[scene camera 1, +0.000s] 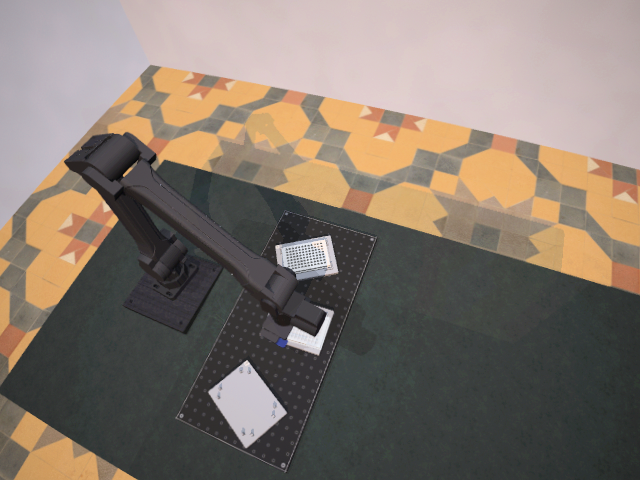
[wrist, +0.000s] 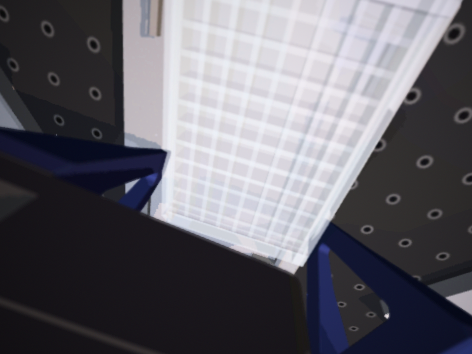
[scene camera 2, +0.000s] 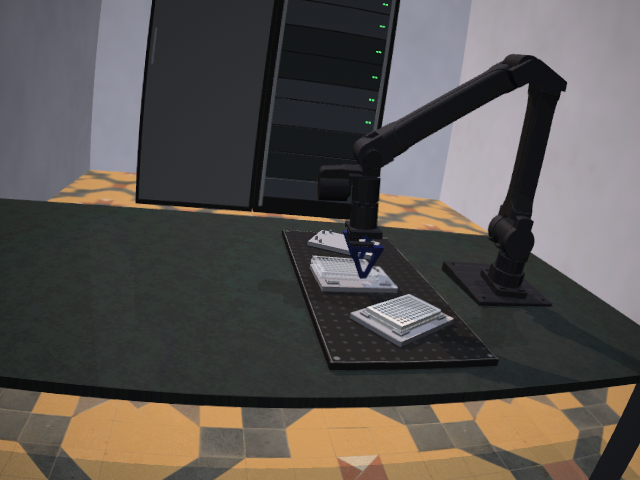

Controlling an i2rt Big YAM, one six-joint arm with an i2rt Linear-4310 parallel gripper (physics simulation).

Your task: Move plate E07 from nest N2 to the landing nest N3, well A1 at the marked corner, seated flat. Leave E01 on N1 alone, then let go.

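Observation:
Plate E07 (scene camera 1: 308,338) (scene camera 2: 338,266) (wrist: 240,120), white and gridded, is at the middle nest N2 (scene camera 2: 359,287) (wrist: 142,85). It sits towards one side of the nest in scene camera 2; I cannot tell whether it lies flat. My gripper (scene camera 2: 364,271) (wrist: 244,195) has its blue fingers on opposite long sides of the plate, near one end, and is shut on it. The arm partly hides the plate in scene camera 1. Landing nest N3 (scene camera 1: 247,403) (scene camera 2: 321,241) is a bare pale block with small pegs. The marked corner is not readable.
Plate E01 (scene camera 1: 306,256) (scene camera 2: 405,311) sits on nest N1 (scene camera 1: 334,263) (scene camera 2: 375,328). The three nests stand in a row on a dark perforated board (scene camera 1: 356,253) (scene camera 2: 330,320) (wrist: 35,55). The arm's base plate (scene camera 1: 186,315) (scene camera 2: 467,289) stands beside the board.

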